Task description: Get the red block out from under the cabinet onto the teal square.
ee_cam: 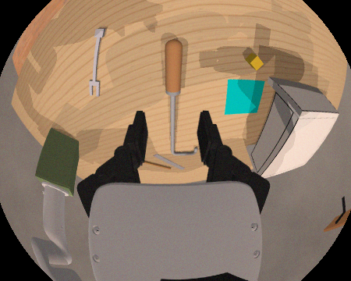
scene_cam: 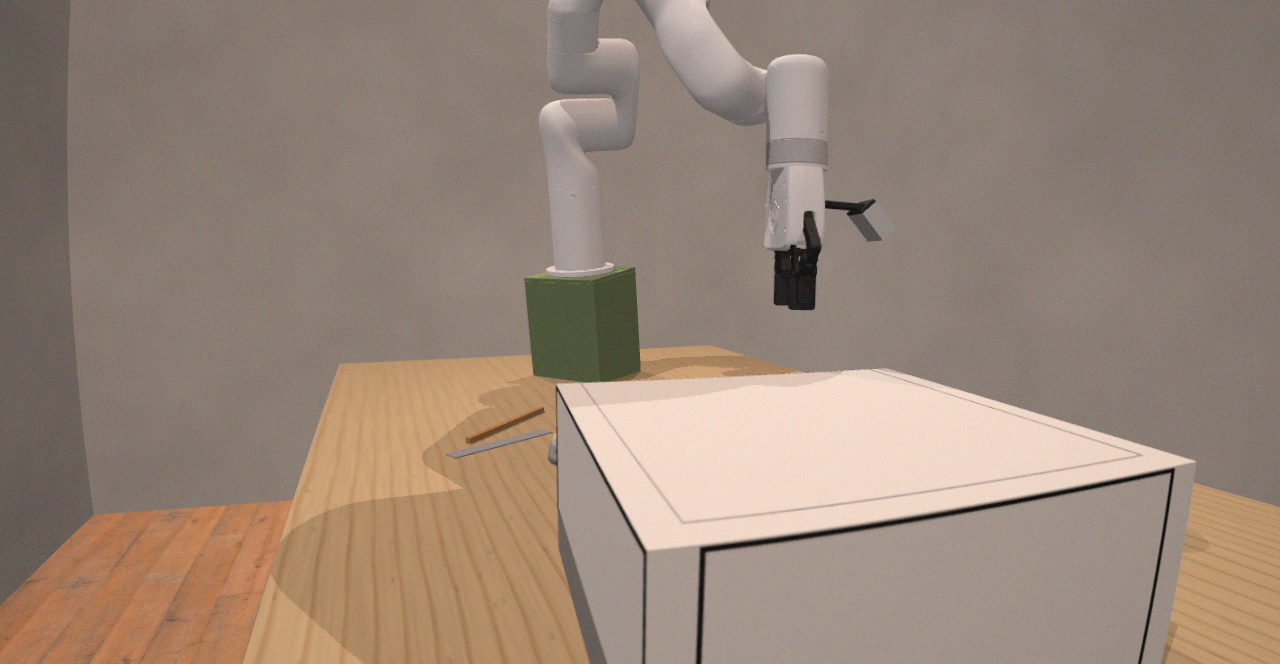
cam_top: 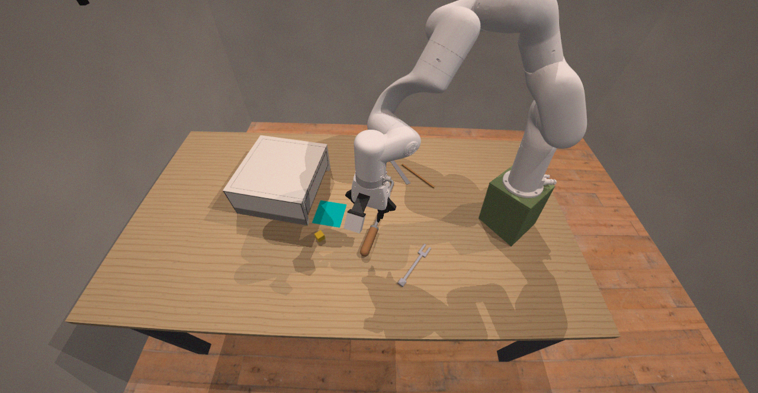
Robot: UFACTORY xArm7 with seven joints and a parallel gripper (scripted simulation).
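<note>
Now: hand 1 cm short of the hook tool, 13 cm to the left of it and 17 cm above it. From my hand the other things lie so: teal square 16 cm ahead, 10 cm to the right, 19 cm below; grey fork 16 cm behind, 7 cm to the left, 18 cm below; small yellow cube 17 cm ahead, 17 cm below.
</note>
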